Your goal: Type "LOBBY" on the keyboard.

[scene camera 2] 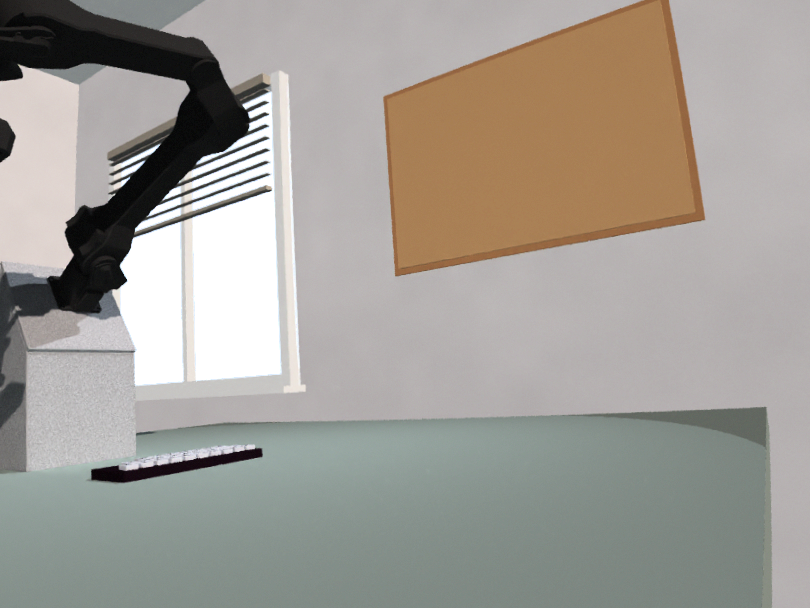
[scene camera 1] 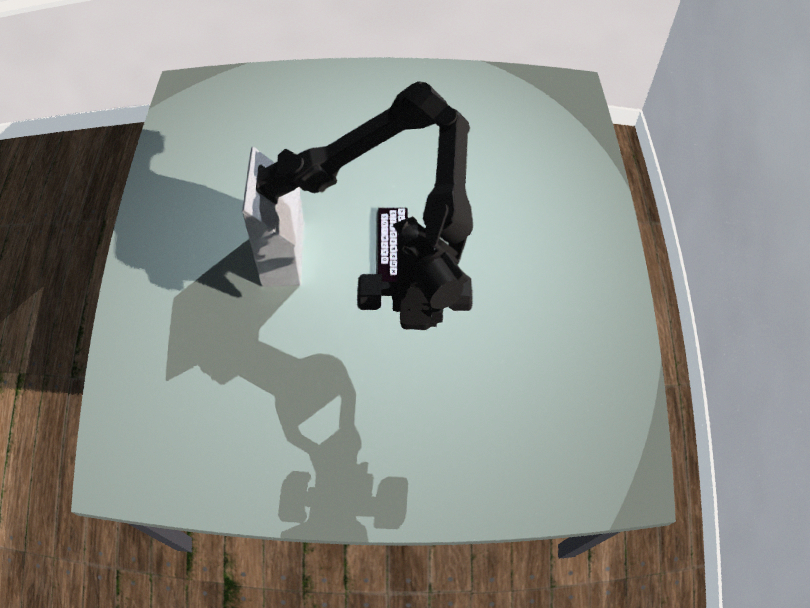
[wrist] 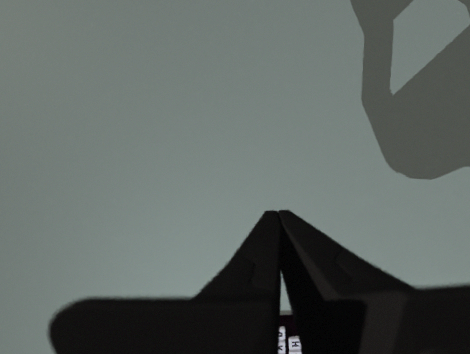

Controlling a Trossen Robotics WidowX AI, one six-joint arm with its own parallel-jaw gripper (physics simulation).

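Seen in the pictures: gripper, between the fingertips: (wrist: 276,222); arm's base, origin of its link: (scene camera 2: 74,295) (scene camera 1: 267,184).
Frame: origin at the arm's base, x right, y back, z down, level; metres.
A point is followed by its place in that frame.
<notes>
The keyboard (scene camera 1: 384,242) {x 0.006, y -0.232, z 0.227 m} (scene camera 2: 189,459) {x 0.020, y -0.277, z 0.232 m}, a dark base with white lettered keys, lies flat on the table. In scene camera 1 the arm hides its right and lower parts. In the wrist view a small part of the keyboard (wrist: 286,322) {x 0.105, y -0.256, z 0.233 m} shows through the gap between the fingers, with a few keys at the bottom edge. My gripper (wrist: 276,222) {x 0.300, y -0.268, z 0.025 m} is shut with its tips together and nothing between them. It hangs above the table around the lower end of the keyboard in scene camera 1, where its fingertips are hidden. In scene camera 2 the gripper is out of frame, and the keys stand apart from the arm.
A grey speckled block with a sloped top (scene camera 1: 278,251) {x 0.093, y -0.016, z 0.104 m} (scene camera 2: 81,405) {x 0.020, y -0.052, z 0.164 m} stands left of the keyboard and carries the arm's base (scene camera 1: 278,179) {x 0.022, y -0.028, z -0.042 m} (scene camera 2: 81,287) {x 0.018, y -0.049, z -0.003 m}. The green table (scene camera 1: 497,425) {x 0.428, y -0.435, z 0.244 m} (scene camera 2: 457,510) {x 0.125, y -0.666, z 0.244 m} bears the arm's shadow. A cork board (scene camera 2: 543,143) and a window (scene camera 2: 235,294) are on the wall.
</notes>
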